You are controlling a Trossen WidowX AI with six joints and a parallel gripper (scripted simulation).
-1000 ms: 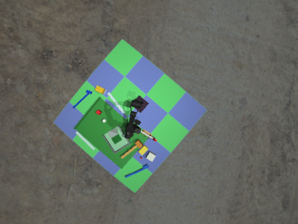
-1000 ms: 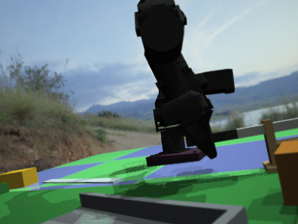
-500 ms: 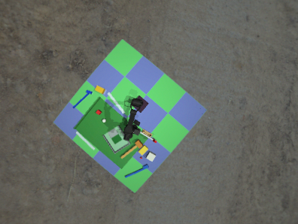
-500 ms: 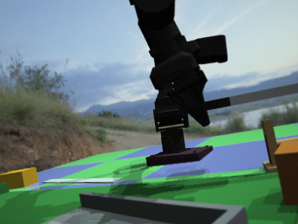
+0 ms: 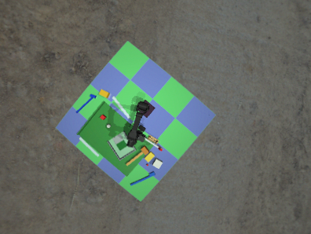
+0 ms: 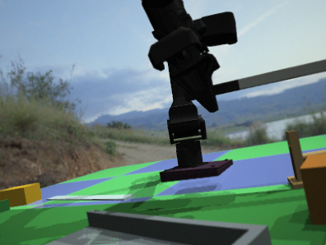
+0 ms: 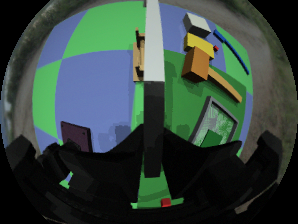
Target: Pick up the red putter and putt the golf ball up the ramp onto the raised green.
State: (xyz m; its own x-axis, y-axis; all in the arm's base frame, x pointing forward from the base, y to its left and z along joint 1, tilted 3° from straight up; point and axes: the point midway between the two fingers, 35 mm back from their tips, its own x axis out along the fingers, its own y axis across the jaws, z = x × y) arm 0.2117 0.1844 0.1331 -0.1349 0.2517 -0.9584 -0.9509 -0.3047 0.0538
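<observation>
Now: gripper tip 40 mm past the putter, 110 mm to the right of it and 20 mm below it.
</observation>
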